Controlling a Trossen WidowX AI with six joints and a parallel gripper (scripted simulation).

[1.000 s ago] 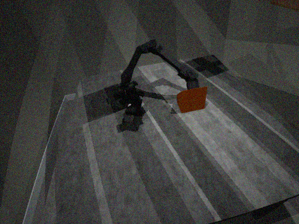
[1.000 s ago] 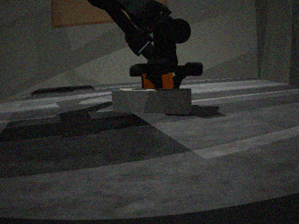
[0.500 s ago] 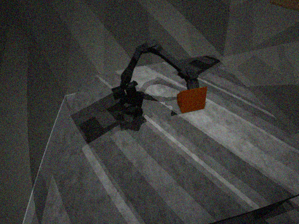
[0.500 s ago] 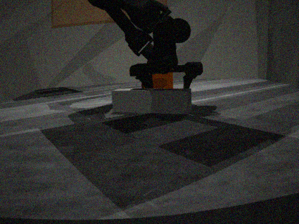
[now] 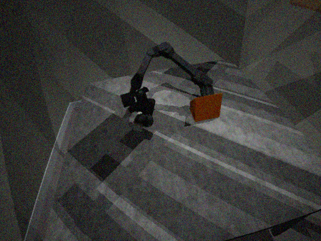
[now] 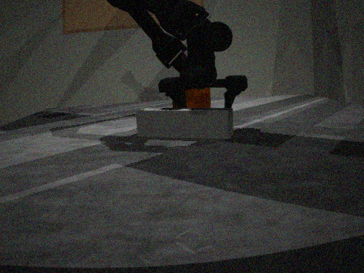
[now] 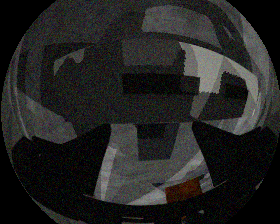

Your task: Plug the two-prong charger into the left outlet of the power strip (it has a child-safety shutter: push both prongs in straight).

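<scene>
Now: gripper tip 20 mm short of the dark block, 10 mm to the left of it and 10 mm below it.
</scene>
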